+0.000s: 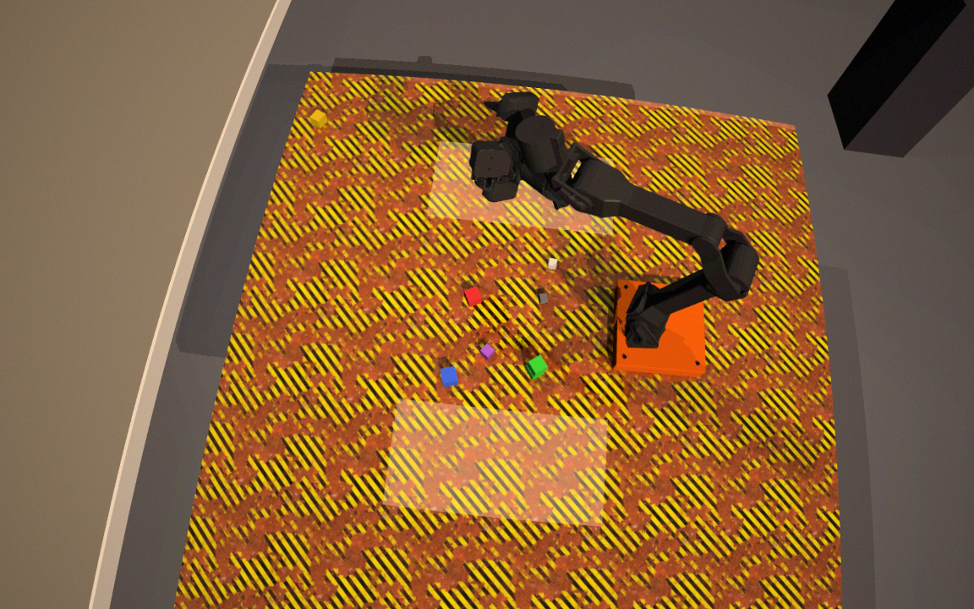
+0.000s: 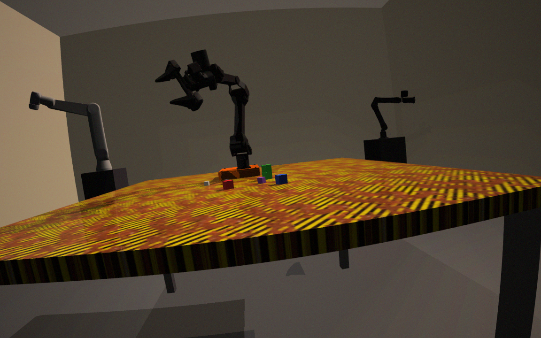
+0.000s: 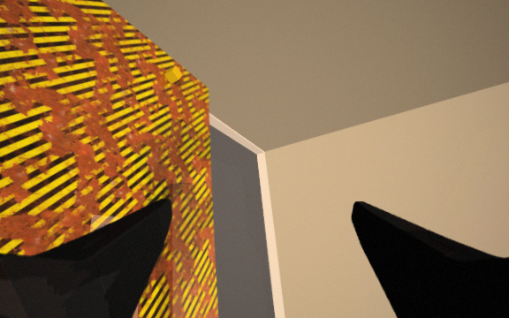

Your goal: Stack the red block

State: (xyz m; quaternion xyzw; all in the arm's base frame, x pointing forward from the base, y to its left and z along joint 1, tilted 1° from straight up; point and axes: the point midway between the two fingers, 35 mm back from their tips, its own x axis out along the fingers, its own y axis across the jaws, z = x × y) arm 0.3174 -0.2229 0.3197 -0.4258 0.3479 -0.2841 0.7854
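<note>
Now: the red block 180 mm to the left of my gripper tip and 330 mm below it. Also, from my gripper tip: grey block 140 mm behind, 170 mm to the left, 330 mm below; then purple block 30 mm behind, 290 mm to the left, 330 mm below; then white block 160 mm behind, 90 mm to the left, 330 mm below.
</note>
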